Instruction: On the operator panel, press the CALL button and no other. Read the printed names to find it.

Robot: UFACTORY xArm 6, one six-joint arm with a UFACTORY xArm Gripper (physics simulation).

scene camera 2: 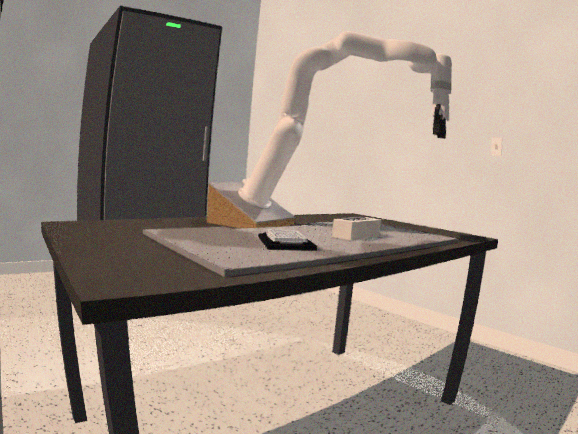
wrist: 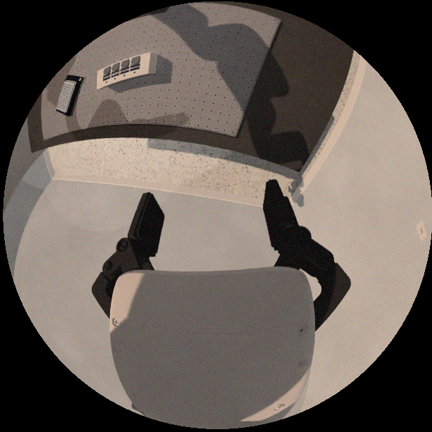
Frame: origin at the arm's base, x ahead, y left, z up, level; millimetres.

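Seen in the pictures: gripper, between the fingertips: (scene camera 2: 439, 136); arm's base, origin of its link: (scene camera 2: 254, 199).
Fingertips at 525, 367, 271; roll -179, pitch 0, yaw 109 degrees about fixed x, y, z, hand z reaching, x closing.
Observation:
Pixels of each thing's top centre, then the offset from my fingertips to it, as dx, dy, dz. Level surfaces: height alone.
- operator panel, centre of its top: (scene camera 2: 358, 218) -126, -262, -290
- grey perforated board, height of its surface: dz -346
- black device with a light keypad-like top, centre of its top: (scene camera 2: 286, 233) -119, -556, -320
- dark table, height of its surface: dz -359
The operator panel (scene camera 2: 356, 229) (wrist: 145, 66) is a pale box on the grey perforated board (scene camera 2: 200, 250) (wrist: 200, 100). In the wrist view it is at the upper left, with several round grey buttons (wrist: 125, 63) in a row and dark printed labels beside them. The labels are too small and blurred to read surely, so which button is CALL cannot be told. My gripper (scene camera 2: 439, 134) (wrist: 208, 197) is open and empty. It points down, high above and well to the right of the panel in the scene view, touching nothing.
A black device with a light keypad-like top (scene camera 2: 286, 237) (wrist: 66, 96) lies on the board near the panel. The dark table (scene camera 2: 115, 265) (wrist: 312, 75) carries the board and the arm's wedge base (scene camera 2: 230, 210). A tall dark cabinet (scene camera 2: 160, 110) stands behind. A wall plate (scene camera 2: 496, 147) (wrist: 421, 230) is at the right.

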